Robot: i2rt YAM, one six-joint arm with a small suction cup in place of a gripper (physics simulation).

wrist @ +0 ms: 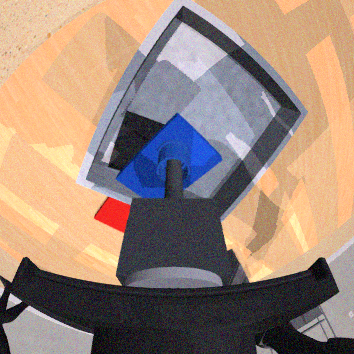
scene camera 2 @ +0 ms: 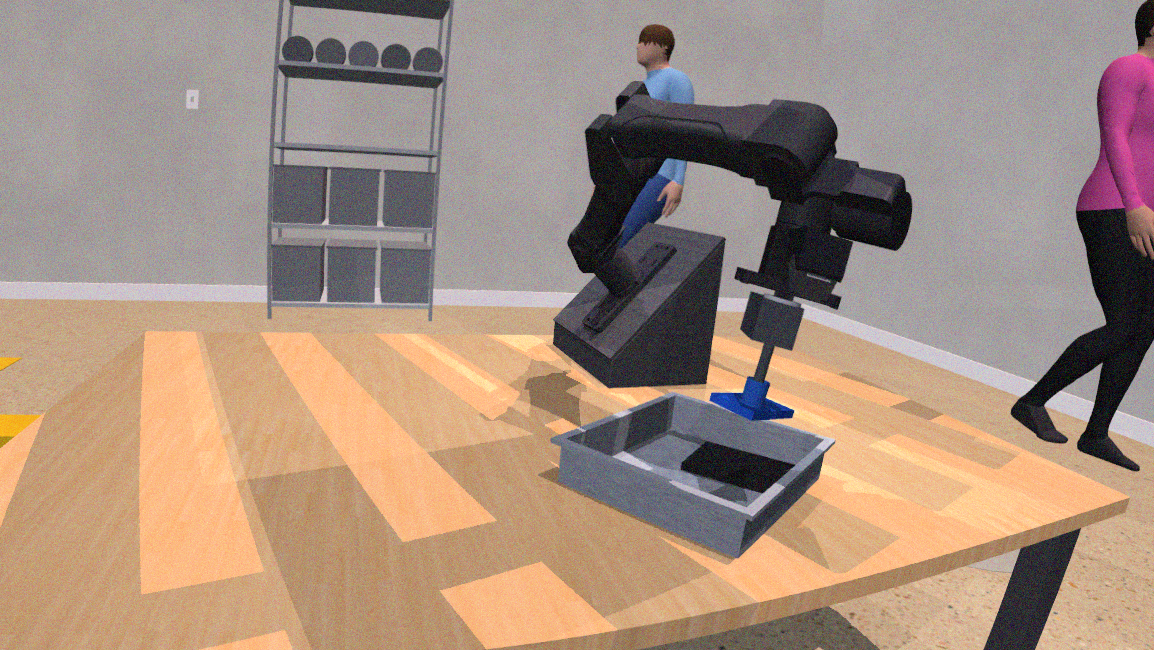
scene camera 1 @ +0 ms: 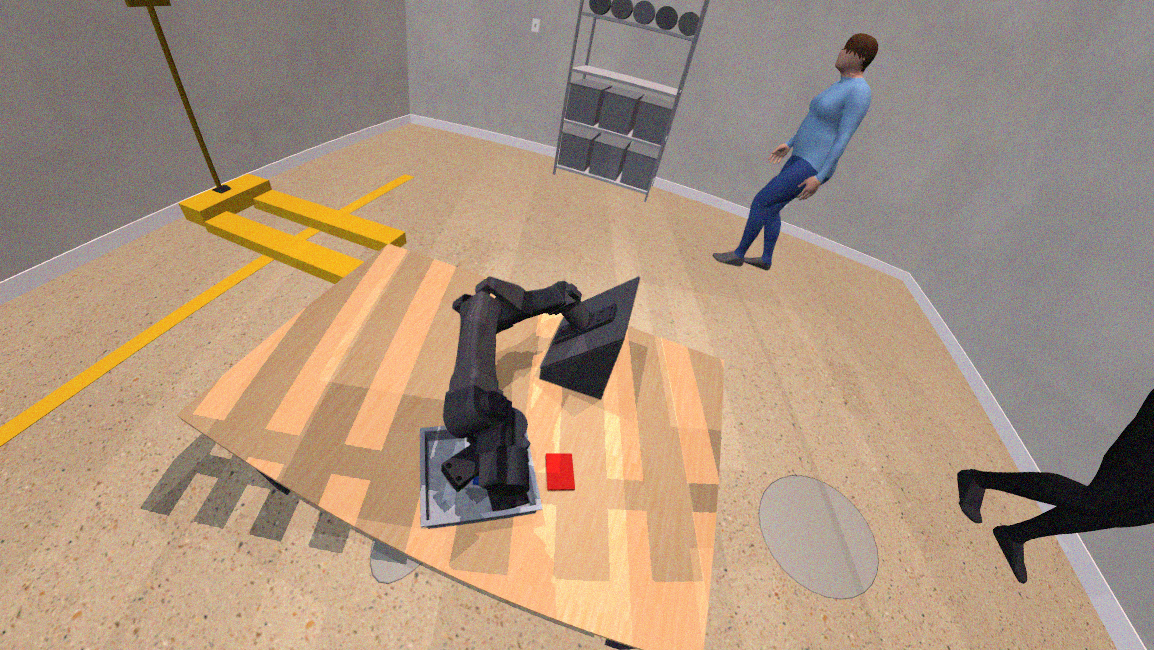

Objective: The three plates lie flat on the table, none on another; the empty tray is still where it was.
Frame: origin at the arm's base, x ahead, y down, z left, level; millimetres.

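Where they show: hand, tool point: [wrist: 173, 148] [scene camera 2: 748, 413]; arm's base, link origin: [scene camera 2: 630, 287] [scene camera 1: 585, 325].
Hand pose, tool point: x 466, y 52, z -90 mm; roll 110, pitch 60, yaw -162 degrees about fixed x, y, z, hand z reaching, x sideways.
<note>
Things, the pixels of their centre, and the offset from my tool point. "*": a spot on its surface instead. Level surfaces: height alone.
- blue plate, surface spot: [wrist: 200, 152] [scene camera 2: 730, 398] * dx -10, dy -14, dz -19 mm
- black plate, body centre: [scene camera 2: 741, 467] [wrist: 156, 152] [scene camera 1: 504, 482] dx -30, dy +81, dz +29 mm
- grey tray, body centre: [scene camera 2: 700, 461] [wrist: 197, 132] [scene camera 1: 477, 472] dx -26, dy +64, dz -33 mm
- red plate, body centre: [wrist: 124, 216] [scene camera 1: 559, 471] dx -102, dy +84, dz +141 mm
- wooden table, surface height: dy +89 mm
My suction cup [scene camera 2: 755, 389] [wrist: 173, 152] is shut on a blue plate [scene camera 2: 730, 402] [wrist: 200, 152], which hangs roughly level. It appears raised above the tray's rim; in the wrist view it overlaps the tray's interior. In scene camera 1 the arm hides most of it. A black plate [scene camera 2: 738, 466] [wrist: 131, 137] lies in the grey tray [scene camera 1: 423, 488] [scene camera 2: 646, 488] [wrist: 262, 155], against one side; the arm hides it in scene camera 1. A red plate [scene camera 1: 559, 471] [wrist: 114, 214] lies flat on the table beside the tray; it does not show in scene camera 2.
The arm's dark wedge-shaped base [scene camera 1: 585, 363] [scene camera 2: 674, 339] stands on the wooden table [scene camera 1: 646, 540] [scene camera 2: 363, 492] behind the tray. A person in light blue [scene camera 1: 823, 113] [scene camera 2: 674, 84] stands beyond the table, and one in pink [scene camera 2: 1122, 137] at the right. A shelf unit stands by the wall.
</note>
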